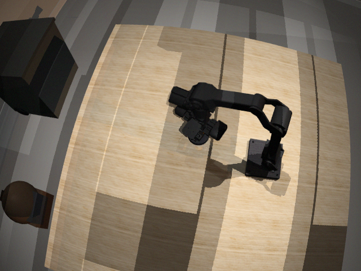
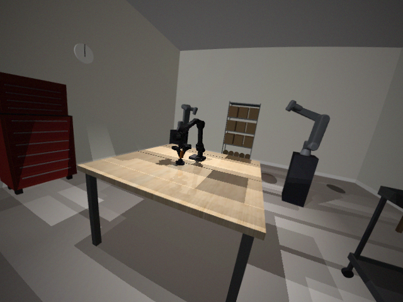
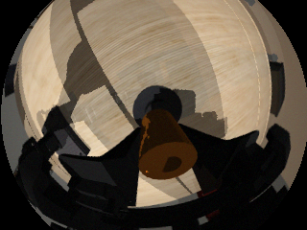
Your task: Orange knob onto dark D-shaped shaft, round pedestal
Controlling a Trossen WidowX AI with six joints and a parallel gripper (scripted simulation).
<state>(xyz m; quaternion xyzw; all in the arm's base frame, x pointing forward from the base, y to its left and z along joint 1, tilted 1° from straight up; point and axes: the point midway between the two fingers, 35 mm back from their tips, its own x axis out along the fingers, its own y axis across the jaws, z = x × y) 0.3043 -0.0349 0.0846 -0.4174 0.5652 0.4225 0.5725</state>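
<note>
Right now the dark round pedestal is 4 cm below my gripper tip. Round my gripper tip: orange knob: 2 cm above.
</note>
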